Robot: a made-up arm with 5 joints. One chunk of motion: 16 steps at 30 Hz.
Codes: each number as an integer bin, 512 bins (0 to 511) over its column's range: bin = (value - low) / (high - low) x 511, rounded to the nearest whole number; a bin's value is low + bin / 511 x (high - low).
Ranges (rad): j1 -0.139..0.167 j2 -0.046..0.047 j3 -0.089..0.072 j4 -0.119..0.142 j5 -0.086..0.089
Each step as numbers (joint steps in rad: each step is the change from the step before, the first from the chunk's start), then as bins.
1 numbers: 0.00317 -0.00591 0.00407 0.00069 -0.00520
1 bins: 237 220 295 234 236
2 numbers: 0.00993 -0.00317 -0.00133 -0.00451 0.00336
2 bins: 249 235 278 224 261
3 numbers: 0.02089 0.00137 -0.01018 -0.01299 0.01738
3 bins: 267 260 250 208 302
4 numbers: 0.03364 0.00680 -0.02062 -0.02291 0.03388
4 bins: 288 290 217 188 350
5 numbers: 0.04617 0.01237 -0.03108 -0.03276 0.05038
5 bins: 309 321 184 169 398
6 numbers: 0.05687 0.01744 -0.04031 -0.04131 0.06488
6 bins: 327 349 155 152 441
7 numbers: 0.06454 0.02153 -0.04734 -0.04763 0.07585
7 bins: 340 371 132 140 473
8 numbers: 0.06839 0.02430 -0.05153 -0.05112 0.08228
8 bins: 346 386 119 133 491
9 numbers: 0.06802 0.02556 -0.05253 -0.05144 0.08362
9 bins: 346 393 116 132 495
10 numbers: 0.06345 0.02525 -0.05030 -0.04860 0.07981
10 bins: 338 391 123 138 484
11 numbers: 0.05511 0.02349 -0.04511 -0.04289 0.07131
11 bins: 324 382 139 149 459
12 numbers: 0.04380 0.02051 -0.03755 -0.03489 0.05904
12 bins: 305 365 163 165 424
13 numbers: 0.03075 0.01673 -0.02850 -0.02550 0.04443
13 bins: 283 345 192 183 381
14 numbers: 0.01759 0.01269 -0.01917 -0.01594 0.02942
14 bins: 261 322 222 202 337
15 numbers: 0.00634 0.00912 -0.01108 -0.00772 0.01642
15 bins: 243 303 247 218 299
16 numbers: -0.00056 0.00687 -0.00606 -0.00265 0.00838
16 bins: 231 291 263 228 276
